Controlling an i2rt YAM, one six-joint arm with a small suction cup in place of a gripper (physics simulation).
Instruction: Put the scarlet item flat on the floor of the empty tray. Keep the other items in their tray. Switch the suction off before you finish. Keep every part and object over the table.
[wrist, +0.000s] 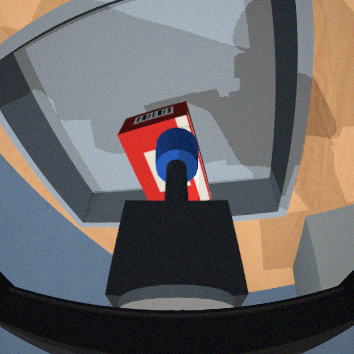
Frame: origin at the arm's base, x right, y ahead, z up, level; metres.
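Where they show: hand, tool point: (175, 139).
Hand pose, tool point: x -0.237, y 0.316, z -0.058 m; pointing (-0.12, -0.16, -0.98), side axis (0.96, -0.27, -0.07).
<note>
Each offset is from my tool point to the top centre of the thing. "spot": to the spot under its first point. Level surfaces: height alone.
The scarlet item @[dx -0.011, dy -0.018, dz +0.023 m] (137, 147) is a red box with white patches and a barcode on its dark red end. It hangs from my blue suction cup (176, 156), which is pressed on its upper face, so the gripper is shut on it. The box looks roughly level and is turned a little. It is over the near part of the grey tray @[spot: dx +0.094, dy +0.049, dz +0.005 m] (304, 60), inside its walls in this view. Shadows lie on the tray floor beside and beyond the box; the gap beneath it cannot be judged. The near end of the box is hidden behind my black tool body. The tray with the other items does not show.
The tray's near wall runs just past the box, with its right wall farther off. A grey block (327, 250) stands at the lower right on the wooden table @[dz -0.045 m] (332, 45). The table's edge runs along the lower left, with blue-grey floor (40, 215) beyond.
</note>
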